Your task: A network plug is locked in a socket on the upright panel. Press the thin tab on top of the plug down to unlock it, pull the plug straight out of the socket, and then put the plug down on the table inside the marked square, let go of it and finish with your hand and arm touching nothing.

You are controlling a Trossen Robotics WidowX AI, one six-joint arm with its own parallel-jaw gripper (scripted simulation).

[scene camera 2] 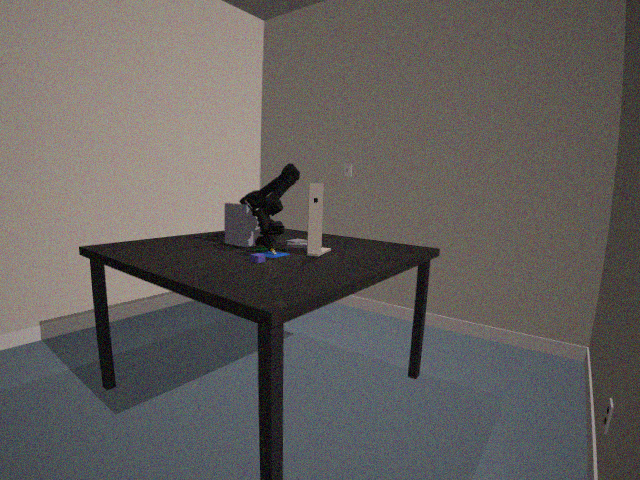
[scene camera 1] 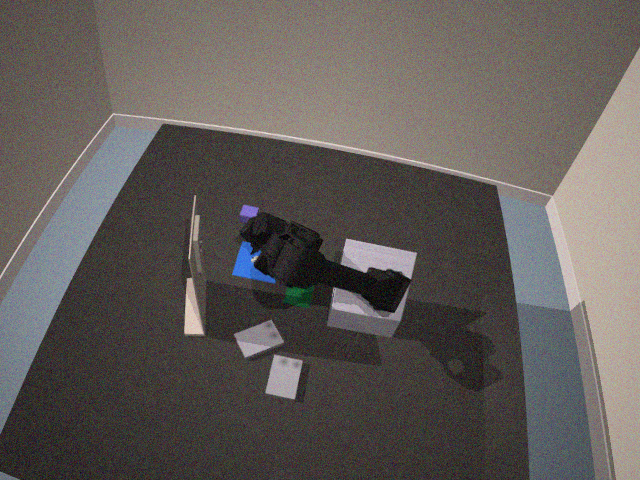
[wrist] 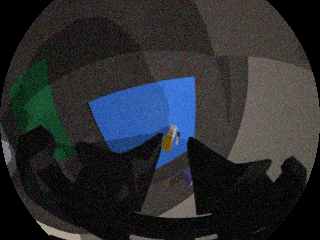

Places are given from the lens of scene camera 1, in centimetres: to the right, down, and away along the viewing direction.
pale grey card (scene camera 1: 284,376): -8, 32, 102
pale grey card (scene camera 1: 252,342): -16, 25, 106
blue marked square (scene camera 1: 244,267): -21, 8, 122
